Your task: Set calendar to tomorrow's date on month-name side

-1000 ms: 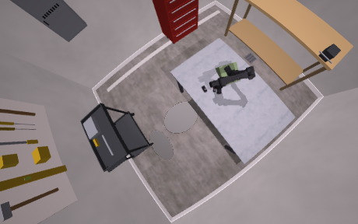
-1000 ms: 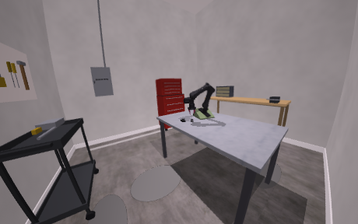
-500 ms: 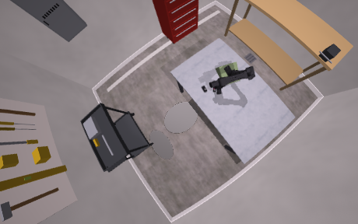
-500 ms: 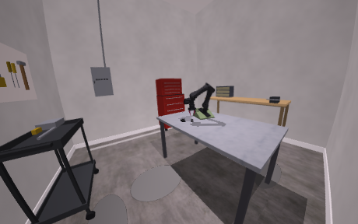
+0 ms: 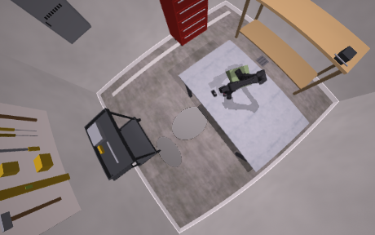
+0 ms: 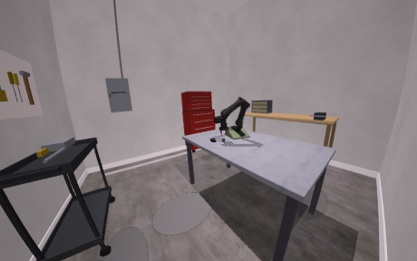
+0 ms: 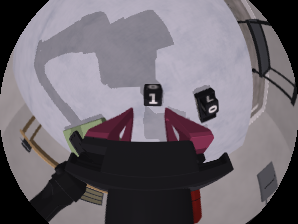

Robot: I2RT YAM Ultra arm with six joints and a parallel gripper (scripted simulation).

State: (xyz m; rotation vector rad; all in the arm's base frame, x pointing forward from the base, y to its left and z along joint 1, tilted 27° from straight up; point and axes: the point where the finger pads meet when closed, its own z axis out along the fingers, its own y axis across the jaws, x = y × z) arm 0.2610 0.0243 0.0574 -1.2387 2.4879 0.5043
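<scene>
The black calendar cube lies 60 mm below my hand and 10 mm ahead of it.
</scene>
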